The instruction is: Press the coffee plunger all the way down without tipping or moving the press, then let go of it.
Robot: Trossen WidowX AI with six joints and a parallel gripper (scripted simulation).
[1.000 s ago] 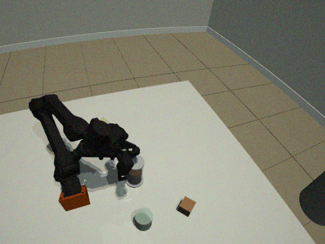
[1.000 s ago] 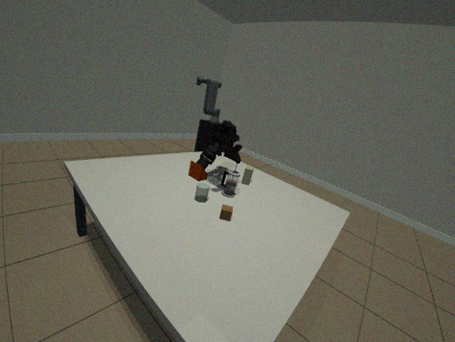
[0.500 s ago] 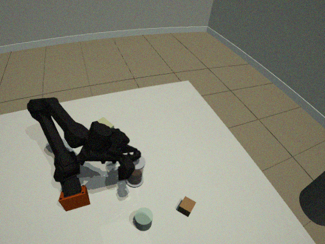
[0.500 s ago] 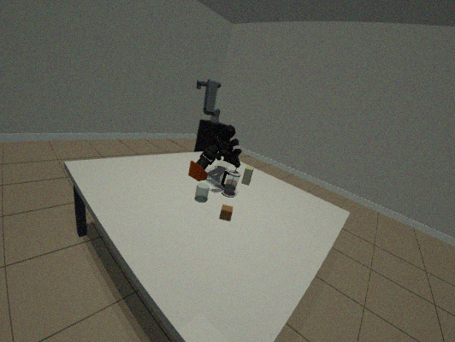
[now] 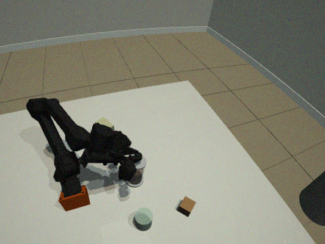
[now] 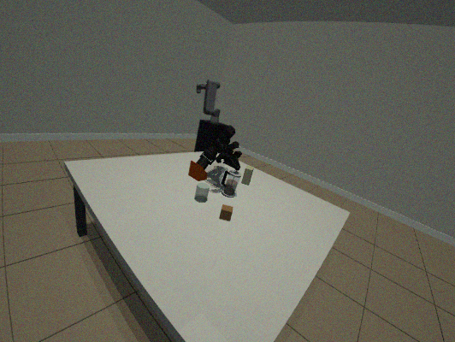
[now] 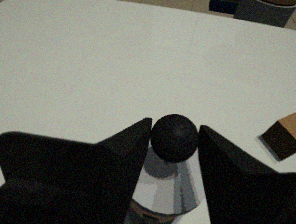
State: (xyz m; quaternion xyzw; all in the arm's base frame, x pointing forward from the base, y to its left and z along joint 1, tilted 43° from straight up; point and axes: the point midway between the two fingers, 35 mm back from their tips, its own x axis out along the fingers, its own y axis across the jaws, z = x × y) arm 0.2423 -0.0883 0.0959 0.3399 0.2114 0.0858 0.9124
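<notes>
The coffee press is 80 mm below my gripper tip and 30 mm behind it.
</notes>
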